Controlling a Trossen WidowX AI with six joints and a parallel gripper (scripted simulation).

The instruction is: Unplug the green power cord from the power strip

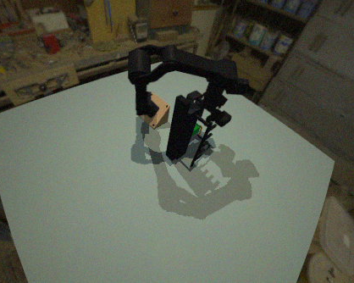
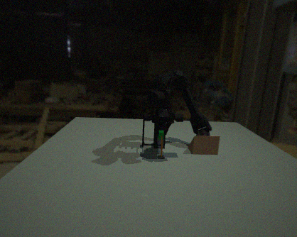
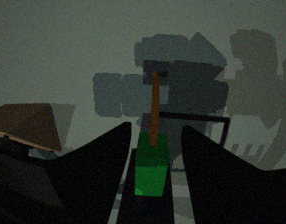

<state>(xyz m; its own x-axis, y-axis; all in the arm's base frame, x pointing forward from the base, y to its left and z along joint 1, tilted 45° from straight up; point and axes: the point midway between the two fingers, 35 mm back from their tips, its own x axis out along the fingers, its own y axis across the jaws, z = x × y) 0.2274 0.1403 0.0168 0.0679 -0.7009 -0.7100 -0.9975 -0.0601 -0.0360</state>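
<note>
Now: the green plug 6 cm to the right of my gripper tip and 1 cm below it.
</note>
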